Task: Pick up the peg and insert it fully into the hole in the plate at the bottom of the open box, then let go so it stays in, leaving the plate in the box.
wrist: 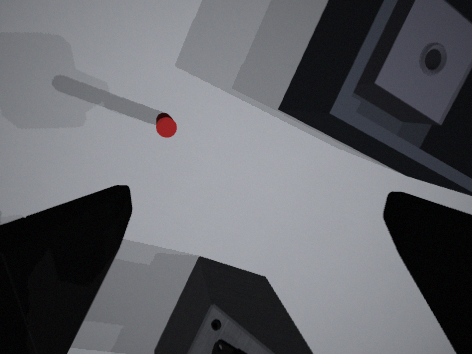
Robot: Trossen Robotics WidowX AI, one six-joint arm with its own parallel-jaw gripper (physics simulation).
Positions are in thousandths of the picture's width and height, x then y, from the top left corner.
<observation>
I see my gripper (548, 569), a pale grey plate (874, 208) and a blue-grey box (679, 267).
</observation>
